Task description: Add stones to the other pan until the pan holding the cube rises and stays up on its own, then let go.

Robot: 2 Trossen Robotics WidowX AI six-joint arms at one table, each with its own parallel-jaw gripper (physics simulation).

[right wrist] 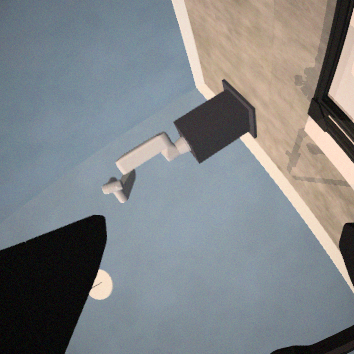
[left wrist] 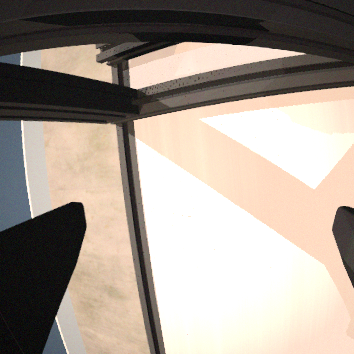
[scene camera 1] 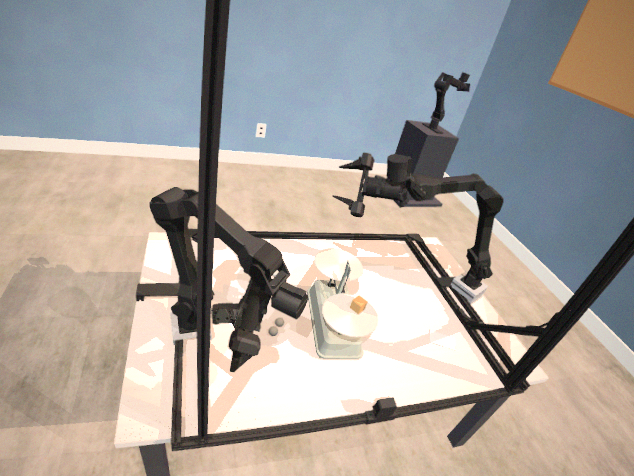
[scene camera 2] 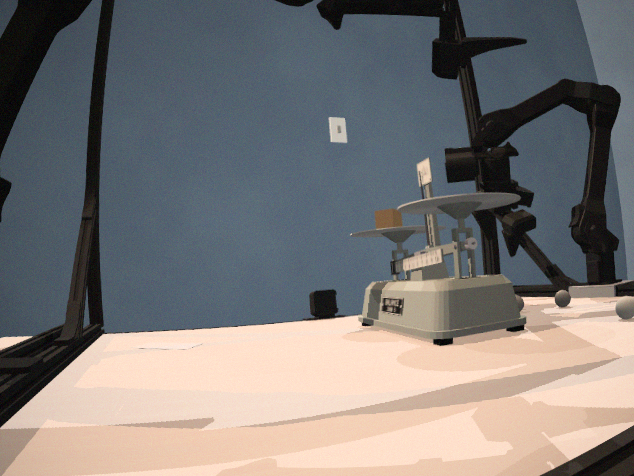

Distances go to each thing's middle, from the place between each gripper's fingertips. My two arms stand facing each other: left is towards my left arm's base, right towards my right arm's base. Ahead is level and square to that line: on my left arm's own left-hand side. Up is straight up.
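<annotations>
From my left hand, the grey-green balance scale [scene camera 2: 432, 305] sits 34 cm to the right and 16 cm ahead, and it's 1 cm above.
As for my right gripper, it's 260 mm past the grey-green balance scale and 30 mm to the right of it, and it's 230 mm above it.
</annotations>
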